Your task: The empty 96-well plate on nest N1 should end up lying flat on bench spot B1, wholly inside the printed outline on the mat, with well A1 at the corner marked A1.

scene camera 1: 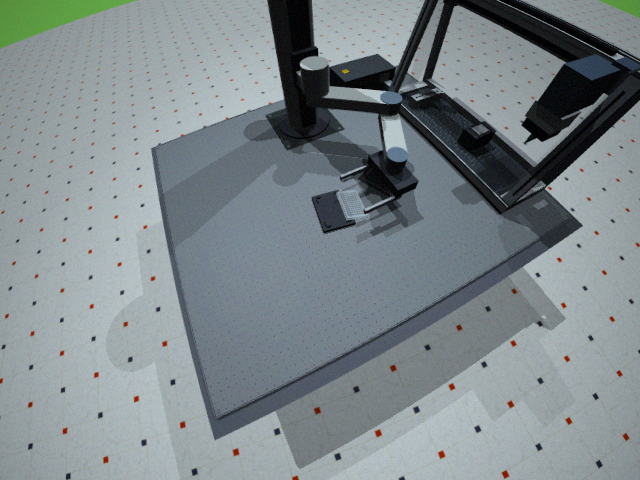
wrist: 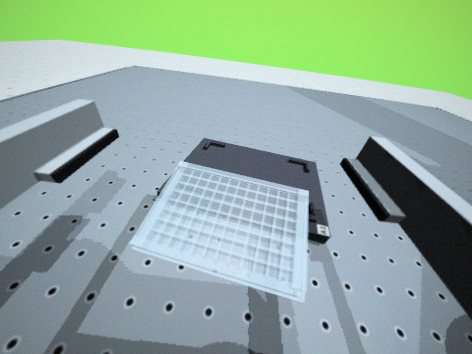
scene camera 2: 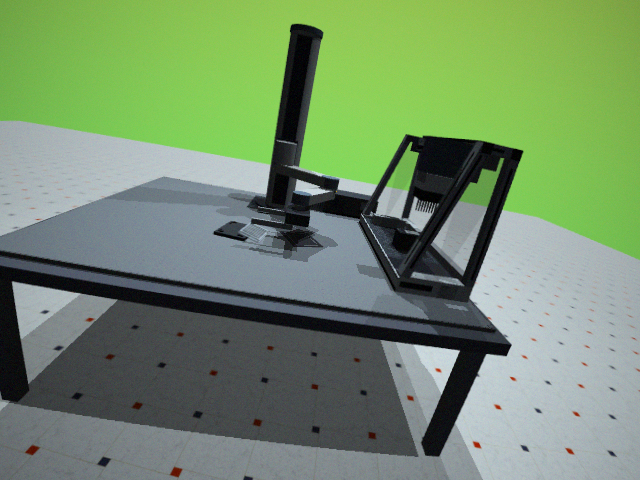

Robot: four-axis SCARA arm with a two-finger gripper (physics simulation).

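Pixels of known places: gripper, fingertip midpoint: (scene camera 1: pixel 352 194) (wrist: pixel 232 134) (scene camera 2: pixel 254 214); arm's base, origin of the base link: (scene camera 1: pixel 303 123) (scene camera 2: pixel 278 208).
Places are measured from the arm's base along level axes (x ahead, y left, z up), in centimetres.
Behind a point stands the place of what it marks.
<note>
The clear 96-well plate (scene camera 1: pixel 353 205) {z 3.5, x 56.6, y -4.6 cm} (scene camera 2: pixel 254 232) {z 3.5, x 57.6, y -4.5 cm} (wrist: pixel 230 225) {z 3.5, x 55.5, y -3.8 cm} lies partly on the dark nest (scene camera 1: pixel 330 210) {z 2.5, x 54.0, y -13.0 cm} (scene camera 2: pixel 229 230) {z 2.5, x 57.1, y -14.2 cm} (wrist: pixel 250 162) {z 2.5, x 53.9, y -14.2 cm} and overhangs its side nearest the arm; it looks tilted down toward the arm. A label "A1" (wrist: pixel 322 230) {z 2.5, x 47.5, y -5.2 cm} shows at the nest's near right corner in the wrist view. My gripper (scene camera 1: pixel 354 194) {z 10.2, x 56.2, y -5.5 cm} (scene camera 2: pixel 255 215) {z 10.2, x 56.2, y -5.5 cm} (wrist: pixel 232 134) {z 10.2, x 56.2, y -5.5 cm} is wide open and empty, above the plate, with a finger out to each side of it. The printed outline of spot B1 cannot be made out in these views.
The arm's column (scene camera 1: pixel 295 67) {z 33.2, x 10.3, y -4.4 cm} (scene camera 2: pixel 292 113) {z 50.0, x 7.7, y 0.0 cm} stands at the back of the bench (scene camera 1: pixel 248 289) {z 1.3, x 68.5, y -51.0 cm} (scene camera 2: pixel 155 248) {z 1.3, x 82.1, y -31.6 cm}. A framed pipetting machine (scene camera 1: pixel 452 170) (scene camera 2: pixel 379 258) {z 2.0, x 58.7, y 45.3 cm} stands on the right. A dark box (scene camera 1: pixel 364 69) {z 12.8, x -9.2, y 39.5 cm} (scene camera 2: pixel 354 203) {z 9.5, x -3.5, y 41.7 cm} is behind the arm.
</note>
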